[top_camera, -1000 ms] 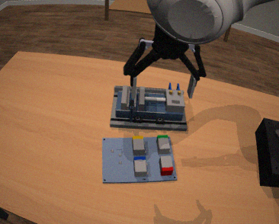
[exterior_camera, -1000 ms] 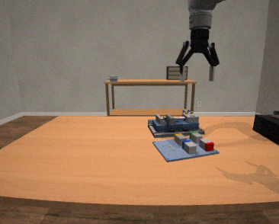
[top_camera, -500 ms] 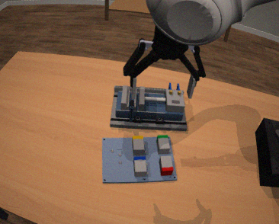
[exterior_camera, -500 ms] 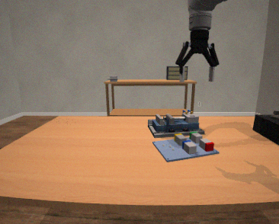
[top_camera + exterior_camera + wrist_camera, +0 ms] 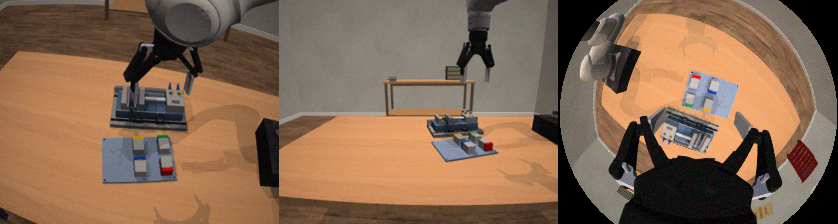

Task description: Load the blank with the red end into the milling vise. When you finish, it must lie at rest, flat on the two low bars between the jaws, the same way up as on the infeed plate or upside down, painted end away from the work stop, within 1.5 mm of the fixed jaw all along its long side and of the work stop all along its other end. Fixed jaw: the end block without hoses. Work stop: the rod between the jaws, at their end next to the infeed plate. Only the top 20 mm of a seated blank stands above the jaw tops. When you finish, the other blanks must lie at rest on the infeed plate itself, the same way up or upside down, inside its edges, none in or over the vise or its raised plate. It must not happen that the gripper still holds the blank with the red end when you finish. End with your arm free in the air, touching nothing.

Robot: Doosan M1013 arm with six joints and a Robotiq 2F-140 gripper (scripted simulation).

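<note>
My gripper is now 290 mm above the blue-ended blank, 50 mm to the right of it and 40 mm short of it. Also, from my hand: green-ended blank (290 mm below, 50 mm to the right, 50 mm behind); then yellow-ended blank (290 mm below, 40 mm to the right, 40 mm ahead); then hose block (240 mm below, 220 mm to the right, 100 mm behind).
</note>
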